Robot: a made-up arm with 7 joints.
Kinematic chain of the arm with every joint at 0, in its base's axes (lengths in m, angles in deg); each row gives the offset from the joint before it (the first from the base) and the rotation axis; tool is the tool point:
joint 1: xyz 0 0 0.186 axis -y
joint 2: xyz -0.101 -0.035 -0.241 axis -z
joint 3: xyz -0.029 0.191 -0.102 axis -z
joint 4: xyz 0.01 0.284 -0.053 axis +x
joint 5: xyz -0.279 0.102 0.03 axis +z
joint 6: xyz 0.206 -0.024 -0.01 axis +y
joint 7: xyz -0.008 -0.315 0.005 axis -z
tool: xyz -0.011 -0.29 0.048
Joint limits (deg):
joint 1: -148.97..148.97
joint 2: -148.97..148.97
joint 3: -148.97..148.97
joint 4: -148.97..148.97
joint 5: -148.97..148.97
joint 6: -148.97..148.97
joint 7: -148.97..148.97
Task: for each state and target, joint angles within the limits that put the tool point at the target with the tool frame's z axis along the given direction. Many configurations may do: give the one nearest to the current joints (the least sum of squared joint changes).
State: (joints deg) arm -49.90 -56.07 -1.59 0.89 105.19 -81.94 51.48
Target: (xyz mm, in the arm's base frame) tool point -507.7 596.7 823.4 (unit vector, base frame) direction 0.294 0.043 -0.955
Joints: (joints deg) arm -57.72 -49.84 -5.57 44.65 128.56 -69.22 28.87
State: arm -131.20 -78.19 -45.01 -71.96 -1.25 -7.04 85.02
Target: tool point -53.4 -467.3 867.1 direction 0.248 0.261 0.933
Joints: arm -96.51 -73.80 -30.04 -85.86 -9.17 29.22 83.26
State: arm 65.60 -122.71 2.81 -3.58 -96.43 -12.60 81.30
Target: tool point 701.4 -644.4 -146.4 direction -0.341 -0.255 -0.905
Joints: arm 111.73 -101.19 5.53 -9.24 -73.58 -40.41 107.39
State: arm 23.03 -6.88 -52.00 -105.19 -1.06 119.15 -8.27
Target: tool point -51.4 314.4 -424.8 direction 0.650 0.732 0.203
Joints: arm 65.93 -41.84 -66.91 -92.72 44.64 129.57 -14.34
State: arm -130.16 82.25 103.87 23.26 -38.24 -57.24 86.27
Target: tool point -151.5 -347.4 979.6 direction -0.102 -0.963 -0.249
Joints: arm -148.97 119.46 143.58 60.96 -5.43 -80.60 83.50
